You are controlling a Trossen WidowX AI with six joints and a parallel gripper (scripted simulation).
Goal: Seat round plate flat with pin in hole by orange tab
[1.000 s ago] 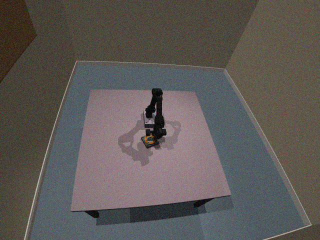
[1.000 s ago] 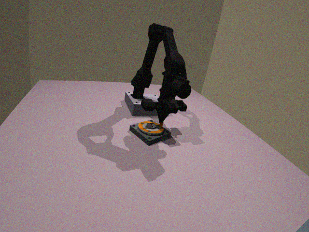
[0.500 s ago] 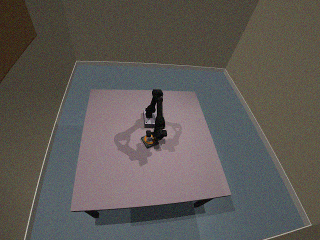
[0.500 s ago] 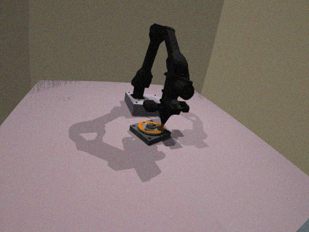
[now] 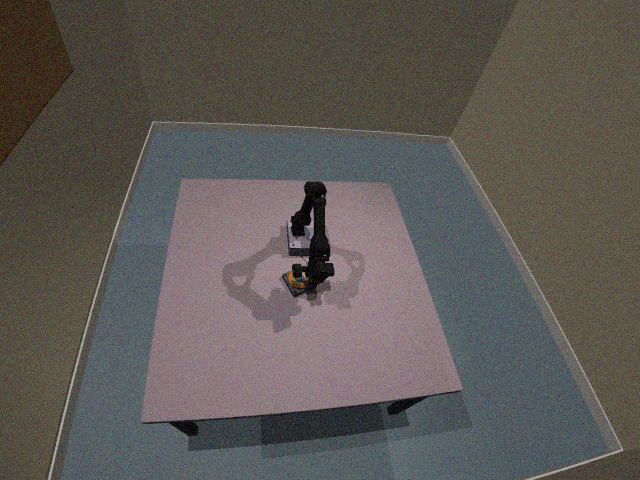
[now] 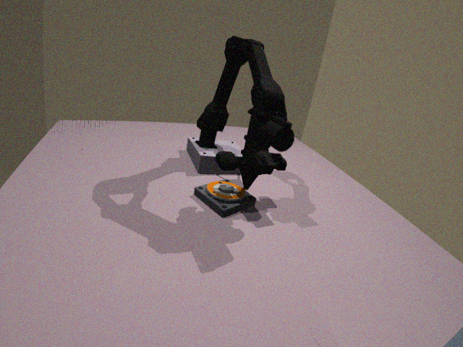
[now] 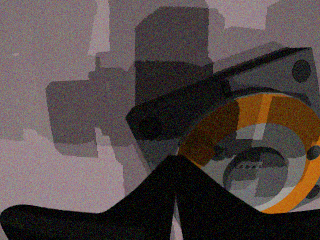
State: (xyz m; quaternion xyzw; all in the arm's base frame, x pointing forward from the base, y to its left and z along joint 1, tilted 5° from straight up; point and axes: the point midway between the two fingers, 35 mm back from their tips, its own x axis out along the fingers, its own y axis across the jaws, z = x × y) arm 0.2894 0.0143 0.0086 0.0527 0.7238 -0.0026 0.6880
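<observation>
Now: the dark grey square base 50 mm to the right of my gripper tip, 20 mm below it and 20 mm behind it.
</observation>
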